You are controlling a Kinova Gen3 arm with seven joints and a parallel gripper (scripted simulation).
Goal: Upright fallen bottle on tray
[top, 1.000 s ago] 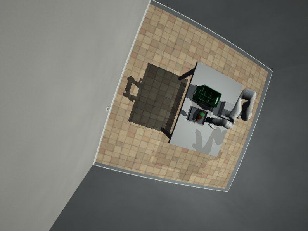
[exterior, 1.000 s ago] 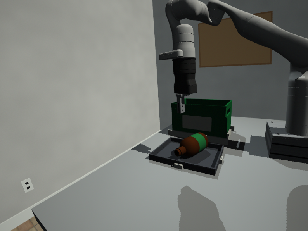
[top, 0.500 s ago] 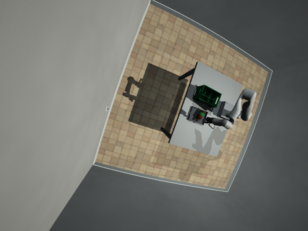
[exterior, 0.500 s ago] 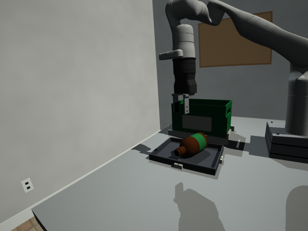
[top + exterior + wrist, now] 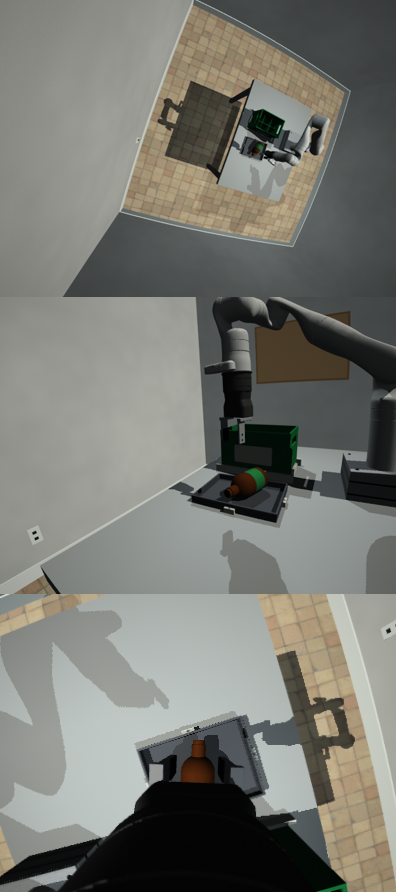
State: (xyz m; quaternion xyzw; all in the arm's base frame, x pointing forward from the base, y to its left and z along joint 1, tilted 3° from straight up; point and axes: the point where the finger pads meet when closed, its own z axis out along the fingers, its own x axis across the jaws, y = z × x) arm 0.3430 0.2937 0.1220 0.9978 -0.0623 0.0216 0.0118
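Now: hand 1 cm past the brown bottle, 5 cm to the left of it and 16 cm above it. Round my hand: green crate (7 cm ahead, 30 cm to the right, 12 cm below); black tray (5 cm to the right, 19 cm below).
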